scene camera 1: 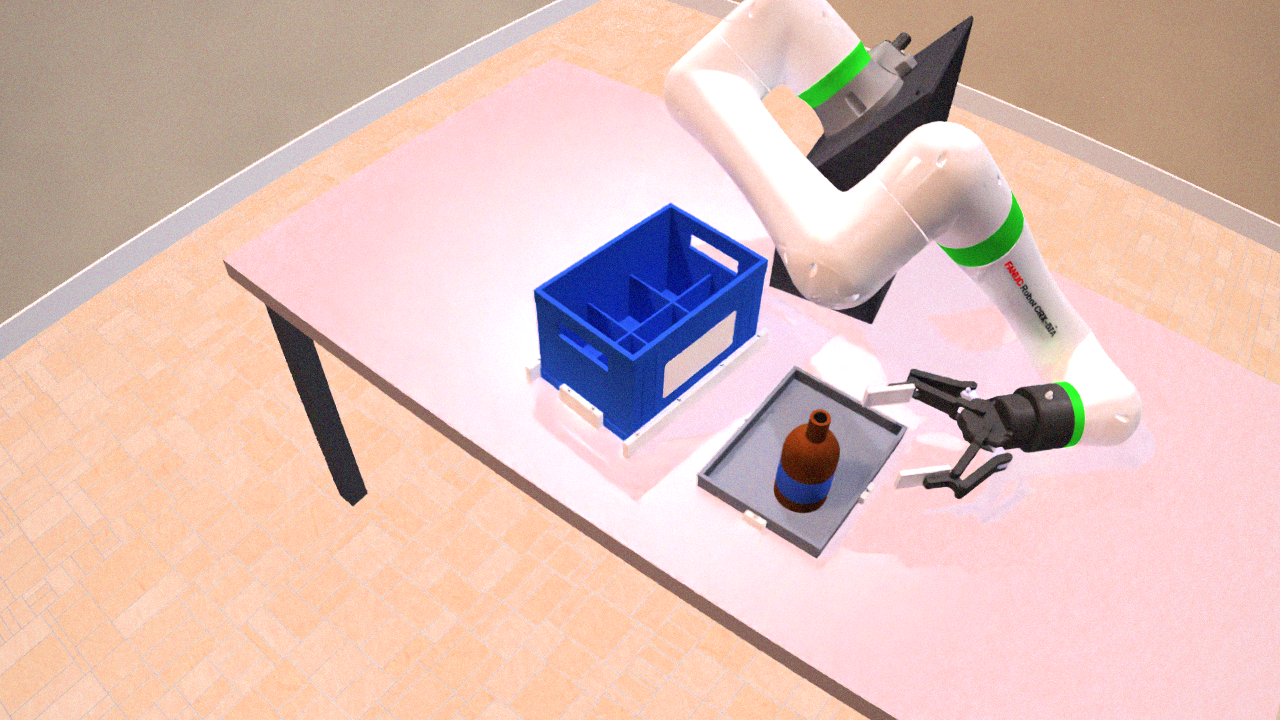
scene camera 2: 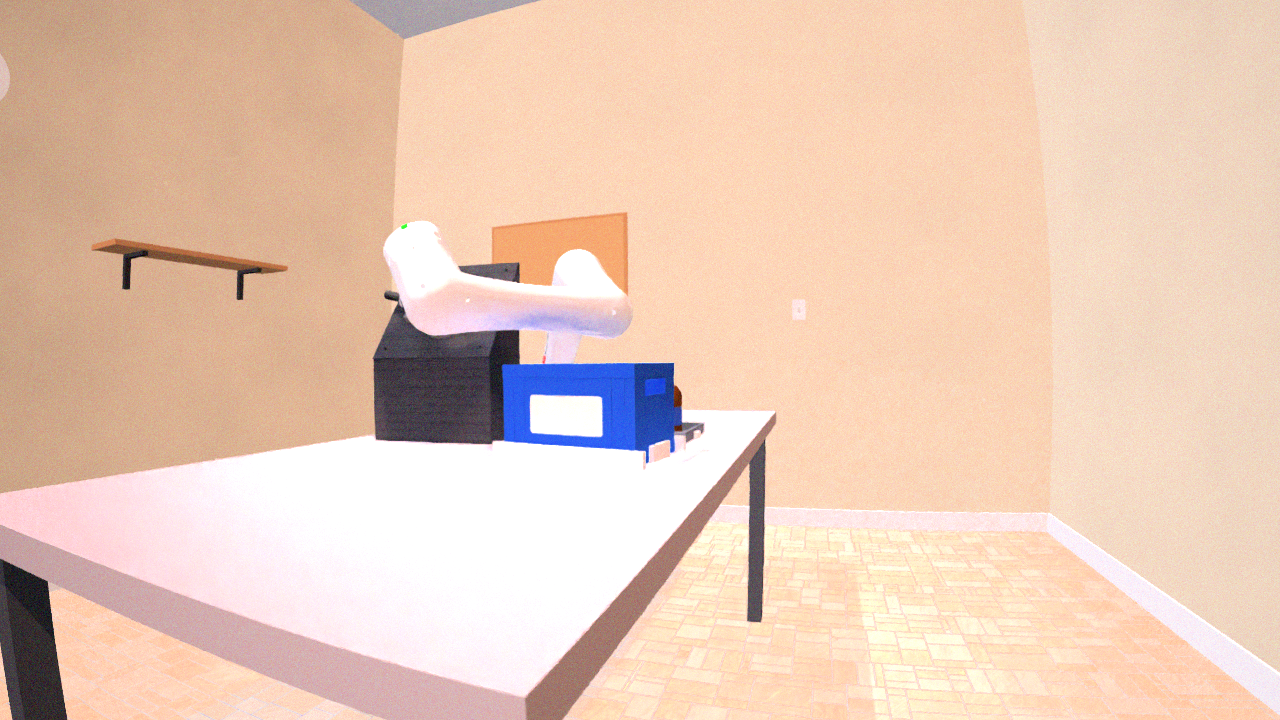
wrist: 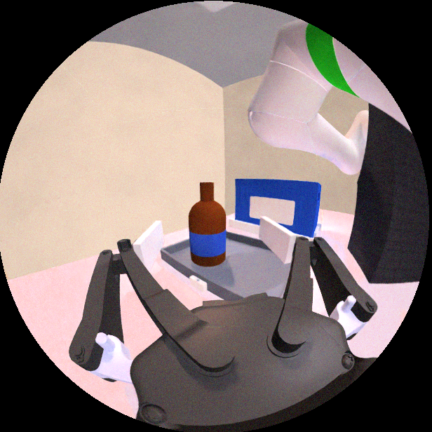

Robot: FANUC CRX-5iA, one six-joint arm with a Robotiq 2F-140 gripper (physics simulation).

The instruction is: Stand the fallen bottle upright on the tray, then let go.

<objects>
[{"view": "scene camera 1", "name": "my gripper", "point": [880, 437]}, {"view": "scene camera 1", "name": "brown bottle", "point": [810, 454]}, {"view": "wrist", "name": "my gripper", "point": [212, 229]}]
</objects>
